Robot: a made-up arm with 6 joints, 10 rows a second.
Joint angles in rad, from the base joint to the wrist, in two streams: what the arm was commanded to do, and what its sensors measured. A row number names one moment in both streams.
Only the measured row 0 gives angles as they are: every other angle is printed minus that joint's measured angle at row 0.
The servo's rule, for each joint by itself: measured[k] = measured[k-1] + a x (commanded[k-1-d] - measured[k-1]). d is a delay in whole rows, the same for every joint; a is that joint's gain. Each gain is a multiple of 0.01, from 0.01 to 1. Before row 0 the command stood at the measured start. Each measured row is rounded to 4 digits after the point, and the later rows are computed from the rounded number. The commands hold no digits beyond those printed.
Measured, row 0:
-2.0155, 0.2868, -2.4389, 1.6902, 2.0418, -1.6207
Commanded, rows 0 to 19:
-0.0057, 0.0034, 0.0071, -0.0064, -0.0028, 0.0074
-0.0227, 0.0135, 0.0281, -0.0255, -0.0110, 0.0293
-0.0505, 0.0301, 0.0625, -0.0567, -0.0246, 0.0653
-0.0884, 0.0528, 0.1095, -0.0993, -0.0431, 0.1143
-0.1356, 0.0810, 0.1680, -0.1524, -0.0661, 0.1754
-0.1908, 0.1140, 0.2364, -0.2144, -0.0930, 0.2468
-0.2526, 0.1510, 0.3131, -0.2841, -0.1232, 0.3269
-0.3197, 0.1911, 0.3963, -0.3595, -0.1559, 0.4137
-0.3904, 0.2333, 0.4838, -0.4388, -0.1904, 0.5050
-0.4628, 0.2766, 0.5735, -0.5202, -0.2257, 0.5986
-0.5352, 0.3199, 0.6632, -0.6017, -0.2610, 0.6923
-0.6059, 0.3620, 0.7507, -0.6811, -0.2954, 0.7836
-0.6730, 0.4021, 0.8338, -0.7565, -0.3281, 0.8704
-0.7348, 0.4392, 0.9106, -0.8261, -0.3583, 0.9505
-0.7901, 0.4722, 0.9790, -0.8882, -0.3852, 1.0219
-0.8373, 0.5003, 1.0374, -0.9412, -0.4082, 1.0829
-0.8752, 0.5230, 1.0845, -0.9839, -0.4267, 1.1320
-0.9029, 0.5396, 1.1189, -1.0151, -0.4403, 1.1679
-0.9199, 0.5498, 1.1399, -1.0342, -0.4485, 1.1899
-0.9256, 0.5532, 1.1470, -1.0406, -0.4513, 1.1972
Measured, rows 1 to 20:
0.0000, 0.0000, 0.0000, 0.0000, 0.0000, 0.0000
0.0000, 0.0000, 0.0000, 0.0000, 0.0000, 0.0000
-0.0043, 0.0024, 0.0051, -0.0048, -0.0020, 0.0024
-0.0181, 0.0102, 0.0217, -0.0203, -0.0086, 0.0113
-0.0424, 0.0241, 0.0511, -0.0476, -0.0203, 0.0291
-0.0769, 0.0442, 0.0931, -0.0864, -0.0369, 0.0572
-0.1209, 0.0700, 0.1470, -0.1359, -0.0582, 0.0962
-0.1733, 0.1008, 0.2114, -0.1948, -0.0836, 0.1459
-0.2328, 0.1359, 0.2846, -0.2618, -0.1125, 0.2056
-0.2980, 0.1745, 0.3650, -0.3351, -0.1442, 0.2743
-0.3673, 0.2157, 0.4505, -0.4129, -0.1779, 0.3504
-0.4389, 0.2583, 0.5391, -0.4934, -0.2128, 0.4323
-0.5111, 0.3014, 0.6285, -0.5746, -0.2480, 0.5181
-0.5822, 0.3438, 0.7165, -0.6545, -0.2826, 0.6057
-0.6503, 0.3846, 0.8010, -0.7310, -0.3158, 0.6931
-0.7137, 0.4228, 0.8799, -0.8023, -0.3468, 0.7780
-0.7710, 0.4574, 0.9513, -0.8667, -0.3748, 0.8585
-0.8207, 0.4874, 1.0133, -0.9226, -0.3992, 0.9326
-0.8616, 0.5123, 1.0646, -0.9686, -0.4193, 0.9984
-0.8926, 0.5314, 1.1037, -1.0035, -0.4346, 1.0543
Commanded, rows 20 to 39:
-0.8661, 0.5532, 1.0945, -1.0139, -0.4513, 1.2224
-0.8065, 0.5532, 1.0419, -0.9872, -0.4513, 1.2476
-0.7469, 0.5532, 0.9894, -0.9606, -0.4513, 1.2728
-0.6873, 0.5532, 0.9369, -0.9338, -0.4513, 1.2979
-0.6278, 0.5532, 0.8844, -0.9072, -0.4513, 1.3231
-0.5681, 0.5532, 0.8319, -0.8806, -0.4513, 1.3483
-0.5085, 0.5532, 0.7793, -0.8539, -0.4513, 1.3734
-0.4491, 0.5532, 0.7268, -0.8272, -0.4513, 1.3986
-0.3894, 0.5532, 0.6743, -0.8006, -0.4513, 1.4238
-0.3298, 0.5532, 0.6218, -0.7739, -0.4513, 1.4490
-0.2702, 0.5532, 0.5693, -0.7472, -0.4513, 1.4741
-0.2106, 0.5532, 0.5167, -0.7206, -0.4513, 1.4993
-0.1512, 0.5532, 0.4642, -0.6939, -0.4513, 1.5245
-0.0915, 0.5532, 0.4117, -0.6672, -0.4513, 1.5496
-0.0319, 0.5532, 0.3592, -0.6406, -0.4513, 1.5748
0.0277, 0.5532, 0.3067, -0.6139, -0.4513, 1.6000
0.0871, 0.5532, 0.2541, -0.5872, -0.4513, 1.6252
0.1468, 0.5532, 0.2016, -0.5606, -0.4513, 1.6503
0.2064, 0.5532, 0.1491, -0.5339, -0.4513, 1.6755
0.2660, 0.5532, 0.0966, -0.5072, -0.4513, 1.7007
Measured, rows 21 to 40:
-0.9131, 0.5443, 1.1298, -1.0265, -0.4447, 1.0990
-0.9225, 0.5505, 1.1422, -1.0371, -0.4495, 1.1314
-0.8802, 0.5524, 1.1079, -1.0197, -0.4508, 1.1614
-0.8249, 0.5530, 1.0604, -0.9953, -0.4512, 1.1898
-0.7664, 0.5531, 1.0093, -0.9693, -0.4513, 1.2172
-0.7071, 0.5532, 0.9572, -0.9427, -0.4513, 1.2438
-0.6476, 0.5532, 0.9048, -0.9161, -0.4513, 1.2700
-0.5880, 0.5532, 0.8523, -0.8895, -0.4513, 1.2958
-0.5284, 0.5532, 0.7997, -0.8628, -0.4513, 1.3214
-0.4689, 0.5532, 0.7472, -0.8361, -0.4513, 1.3469
-0.4093, 0.5532, 0.6947, -0.8095, -0.4513, 1.3723
-0.3497, 0.5532, 0.6422, -0.7828, -0.4513, 1.3976
-0.2901, 0.5532, 0.5897, -0.7561, -0.4513, 1.4228
-0.2305, 0.5532, 0.5371, -0.7295, -0.4513, 1.4480
-0.1710, 0.5532, 0.4846, -0.7028, -0.4513, 1.4732
-0.1114, 0.5532, 0.4321, -0.6761, -0.4513, 1.4984
-0.0518, 0.5532, 0.3796, -0.6495, -0.4513, 1.5236
0.0078, 0.5532, 0.3271, -0.6228, -0.4513, 1.5488
0.0673, 0.5532, 0.2745, -0.5961, -0.4513, 1.5740
0.1269, 0.5532, 0.2220, -0.5695, -0.4513, 1.5992

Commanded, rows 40 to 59:
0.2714, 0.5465, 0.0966, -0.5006, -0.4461, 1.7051
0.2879, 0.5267, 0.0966, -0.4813, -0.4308, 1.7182
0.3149, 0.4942, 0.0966, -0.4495, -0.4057, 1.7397
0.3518, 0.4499, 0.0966, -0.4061, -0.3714, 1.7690
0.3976, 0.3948, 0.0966, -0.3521, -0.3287, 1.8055
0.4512, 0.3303, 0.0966, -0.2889, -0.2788, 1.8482
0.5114, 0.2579, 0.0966, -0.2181, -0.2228, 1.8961
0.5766, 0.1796, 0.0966, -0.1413, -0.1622, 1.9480
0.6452, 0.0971, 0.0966, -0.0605, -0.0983, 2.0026
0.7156, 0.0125, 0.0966, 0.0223, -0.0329, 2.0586
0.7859, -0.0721, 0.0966, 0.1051, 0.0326, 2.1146
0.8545, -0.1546, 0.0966, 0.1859, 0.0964, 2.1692
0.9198, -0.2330, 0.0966, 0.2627, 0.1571, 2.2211
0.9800, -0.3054, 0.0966, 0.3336, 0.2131, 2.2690
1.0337, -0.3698, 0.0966, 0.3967, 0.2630, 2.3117
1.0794, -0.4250, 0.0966, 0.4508, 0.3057, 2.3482
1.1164, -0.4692, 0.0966, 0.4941, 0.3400, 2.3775
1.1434, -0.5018, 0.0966, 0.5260, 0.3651, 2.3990
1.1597, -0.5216, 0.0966, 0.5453, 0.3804, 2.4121
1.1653, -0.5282, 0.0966, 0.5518, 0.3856, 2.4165
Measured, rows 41 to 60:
0.1865, 0.5532, 0.1695, -0.5428, -0.4513, 1.6244
0.2461, 0.5532, 0.1170, -0.5161, -0.4513, 1.6496
0.2651, 0.5485, 0.1023, -0.5045, -0.4475, 1.6679
0.2822, 0.5332, 0.0982, -0.4871, -0.4353, 1.6845
0.3067, 0.5059, 0.0970, -0.4589, -0.4137, 1.7027
0.3405, 0.4667, 0.0967, -0.4193, -0.3828, 1.7246
0.3833, 0.4164, 0.0966, -0.3689, -0.3433, 1.7513
0.4342, 0.3561, 0.0966, -0.3089, -0.2962, 1.7833
0.4921, 0.2874, 0.0966, -0.2408, -0.2426, 1.8205
0.5555, 0.2119, 0.0966, -0.1662, -0.1839, 1.8626
0.6228, 0.1315, 0.0966, -0.0869, -0.1214, 1.9088
0.6924, 0.0482, 0.0966, -0.0050, -0.0568, 1.9582
0.7625, -0.0360, 0.0966, 0.0776, 0.0085, 2.0098
0.8315, -0.1190, 0.0966, 0.1588, 0.0727, 2.0624
0.8977, -0.1988, 0.0966, 0.2367, 0.1343, 2.1148
0.9594, -0.2734, 0.0966, 0.3094, 0.1918, 2.1657
1.0151, -0.3409, 0.0966, 0.3749, 0.2438, 2.2139
1.0633, -0.3998, 0.0966, 0.4318, 0.2890, 2.2582
1.1031, -0.4484, 0.0966, 0.4785, 0.3262, 2.2976
1.1333, -0.4858, 0.0966, 0.5141, 0.3546, 2.3311

